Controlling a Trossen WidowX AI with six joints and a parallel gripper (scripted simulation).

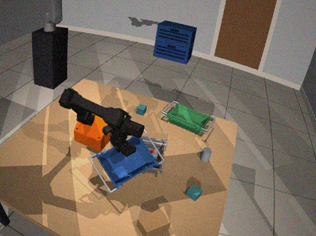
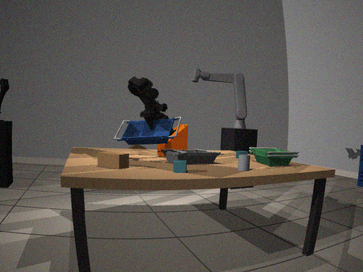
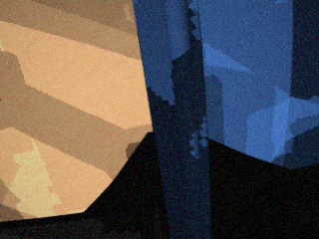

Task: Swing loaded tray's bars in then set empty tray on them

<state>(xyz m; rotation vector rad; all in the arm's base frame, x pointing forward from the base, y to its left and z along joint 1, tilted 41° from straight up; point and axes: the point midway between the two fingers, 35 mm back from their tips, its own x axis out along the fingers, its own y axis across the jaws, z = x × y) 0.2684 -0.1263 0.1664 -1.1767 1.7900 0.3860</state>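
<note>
The blue tray is 60 mm ahead of my gripper tip and 40 mm to the right of it. Round my gripper tip: tan box 260 mm ahead, 250 mm to the right, 130 mm below; then grey cylinder 420 mm ahead, 310 mm to the left, 130 mm below.
</note>
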